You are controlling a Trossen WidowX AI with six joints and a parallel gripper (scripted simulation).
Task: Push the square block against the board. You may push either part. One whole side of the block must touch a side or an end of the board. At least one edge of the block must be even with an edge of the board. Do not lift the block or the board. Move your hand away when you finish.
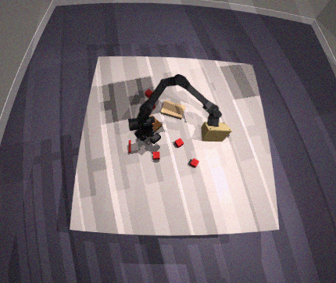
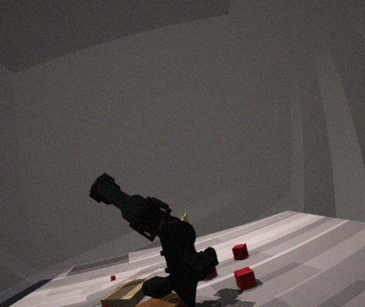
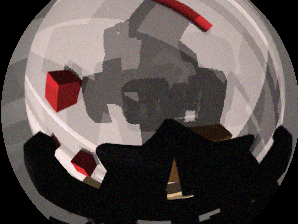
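My gripper tip is 10 mm past the square block, 70 mm to the left of it and 10 mm below it. The rest, counted from my gripper tip: thin red stick: 100 mm ahead, 100 mm to the left; then pale tan board: 130 mm behind, 210 mm to the right, 10 mm above.
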